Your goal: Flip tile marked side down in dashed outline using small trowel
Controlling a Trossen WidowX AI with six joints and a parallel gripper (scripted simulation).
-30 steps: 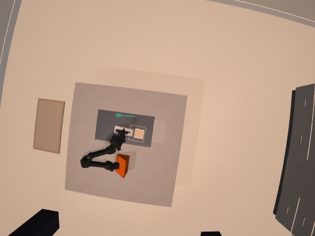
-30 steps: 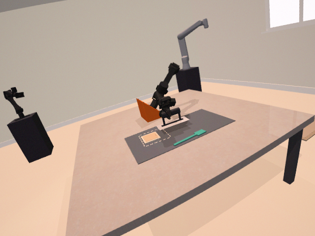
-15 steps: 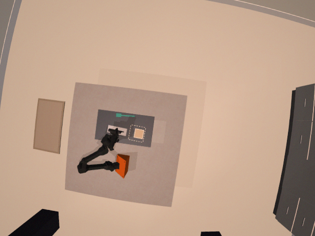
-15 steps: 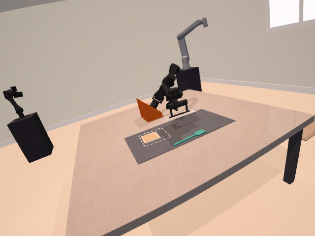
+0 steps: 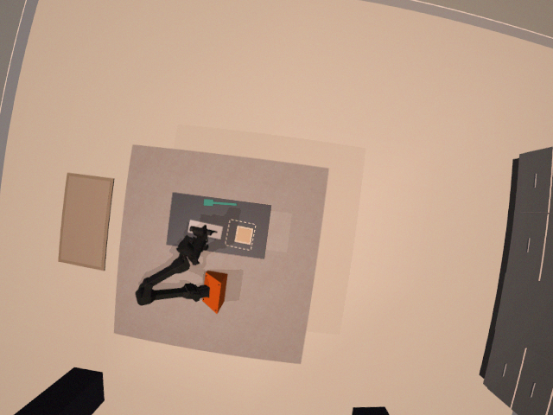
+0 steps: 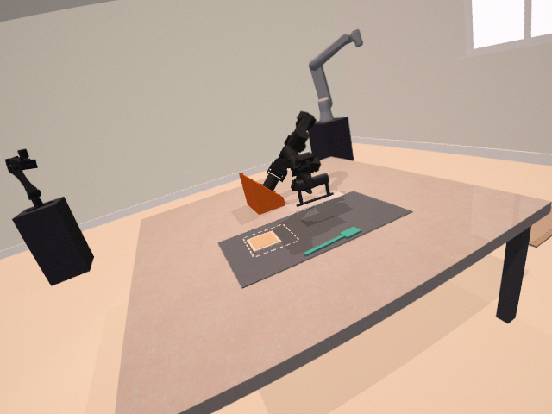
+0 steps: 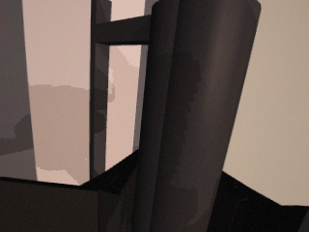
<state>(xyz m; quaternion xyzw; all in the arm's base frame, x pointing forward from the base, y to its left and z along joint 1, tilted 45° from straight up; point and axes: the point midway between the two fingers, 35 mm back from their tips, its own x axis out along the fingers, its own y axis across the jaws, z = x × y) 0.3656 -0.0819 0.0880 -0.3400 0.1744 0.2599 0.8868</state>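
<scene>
My gripper tip is 15 cm above the dark mat and 3 cm to the left of it. From my gripper tip the other things lie so: cream tile (20 cm to the right, 13 cm below, 5 cm behind); then green trowel (14 cm ahead, 13 cm below, 2 cm to the right).
</scene>
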